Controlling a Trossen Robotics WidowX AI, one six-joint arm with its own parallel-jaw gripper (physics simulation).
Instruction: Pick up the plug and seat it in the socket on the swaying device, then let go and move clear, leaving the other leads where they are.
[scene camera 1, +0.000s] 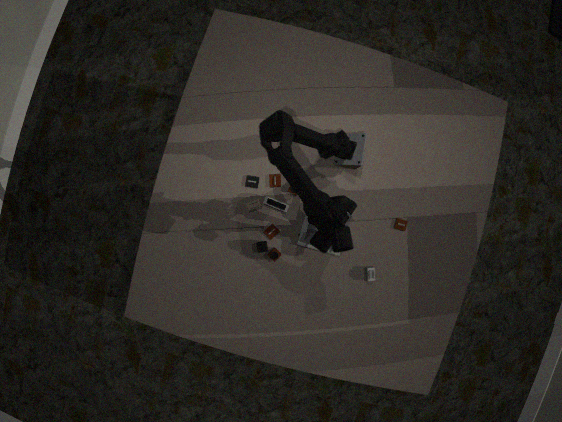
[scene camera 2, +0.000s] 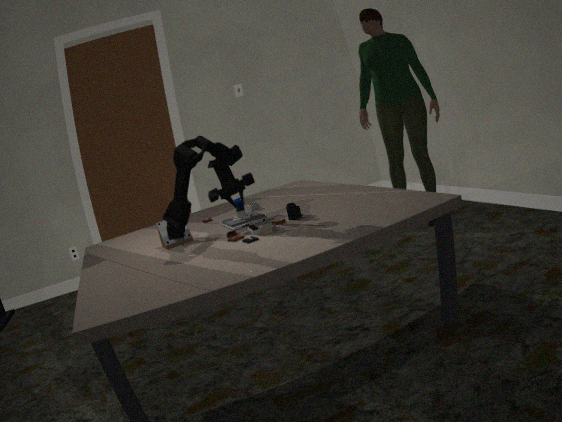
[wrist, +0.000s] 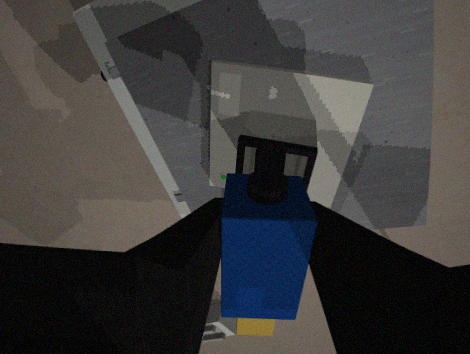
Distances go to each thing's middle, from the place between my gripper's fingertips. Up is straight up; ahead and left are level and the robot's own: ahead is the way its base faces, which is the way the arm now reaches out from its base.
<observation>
The grey device (wrist: 350, 97) is 10 mm ahead of my hand, 20 mm to the right of it and 40 mm below it. From my hand the other things lie so: blue plug (wrist: 268, 225) (10 mm to the left, 10 mm above).
</observation>
